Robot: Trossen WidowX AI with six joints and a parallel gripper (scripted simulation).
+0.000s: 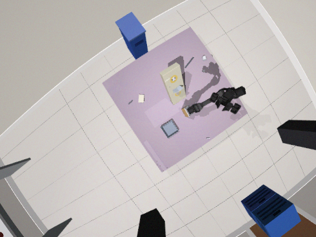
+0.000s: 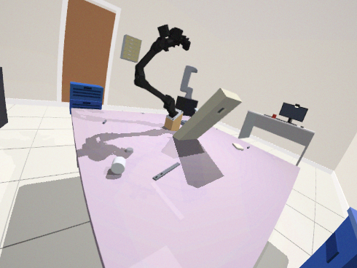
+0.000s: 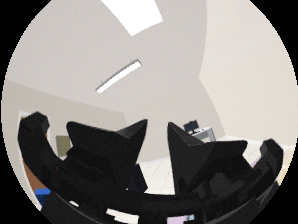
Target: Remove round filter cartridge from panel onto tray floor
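The round filter cartridge is 380 mm ahead of my gripper tip, 50 mm to the left of it and 400 mm below it. From my gripper tip the other things lie so: grey tray (50 mm behind, 300 mm to the left, 660 mm below); cream block (410 mm ahead, 410 mm to the left, 660 mm below).
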